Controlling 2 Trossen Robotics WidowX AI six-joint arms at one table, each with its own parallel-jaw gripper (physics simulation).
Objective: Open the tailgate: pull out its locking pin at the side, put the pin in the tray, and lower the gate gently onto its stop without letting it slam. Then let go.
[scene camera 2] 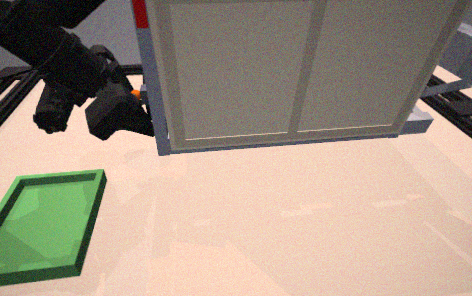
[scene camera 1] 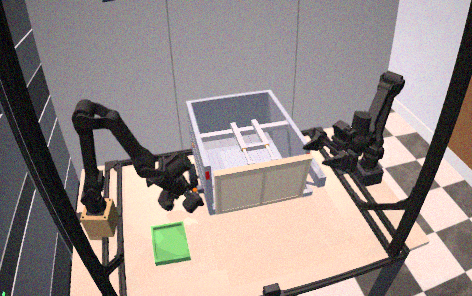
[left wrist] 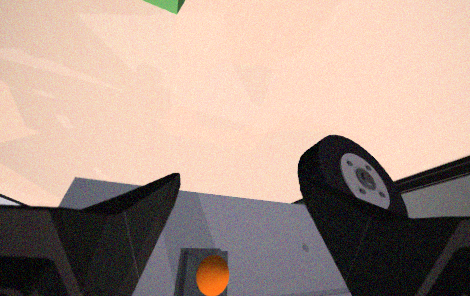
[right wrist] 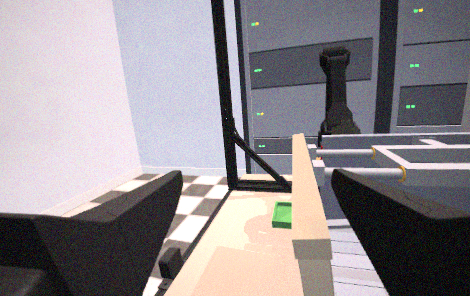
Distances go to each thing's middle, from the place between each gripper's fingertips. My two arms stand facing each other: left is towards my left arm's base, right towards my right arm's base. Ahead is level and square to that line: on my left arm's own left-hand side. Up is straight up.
I see the grey truck bed [scene camera 1: 220,128] 190 mm to the right of my left hand, 100 mm ahead of it and 80 mm above it.
Right now the grey truck bed is 280 mm ahead of my right hand, 170 mm below it and 130 mm to the left of it.
